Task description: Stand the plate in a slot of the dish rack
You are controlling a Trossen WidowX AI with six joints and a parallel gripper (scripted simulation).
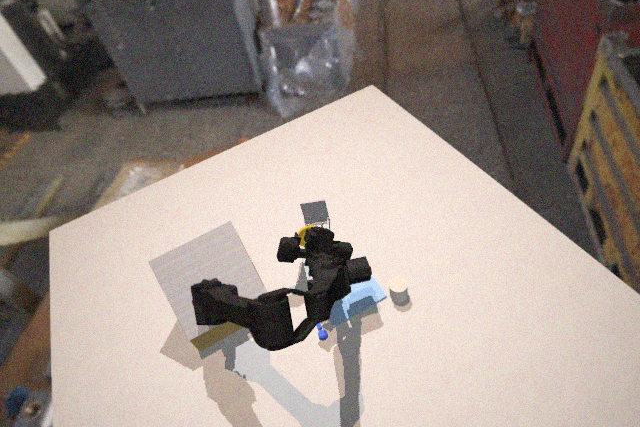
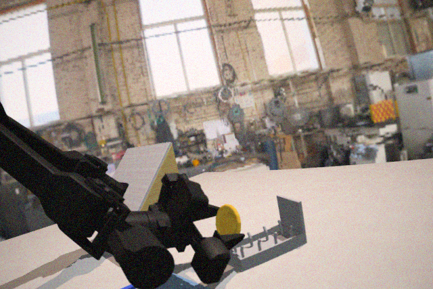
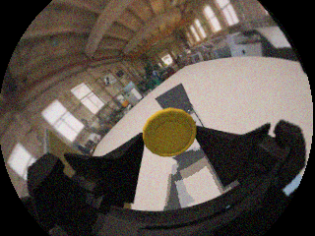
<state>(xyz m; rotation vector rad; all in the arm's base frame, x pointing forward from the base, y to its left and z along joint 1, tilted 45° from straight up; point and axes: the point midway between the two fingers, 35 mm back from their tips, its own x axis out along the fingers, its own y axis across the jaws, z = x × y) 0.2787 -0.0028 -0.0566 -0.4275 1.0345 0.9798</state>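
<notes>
Right now the grey dish rack is 40 mm below my gripper tip, 30 mm to the left of it and 30 mm ahead of it. Also, from my gripper tip: light blue mat: 170 mm to the right, 60 mm below, 20 mm ahead; then yellow plate: 10 mm to the right; then blue spoon: 220 mm to the right, 90 mm behind, 60 mm below.
</notes>
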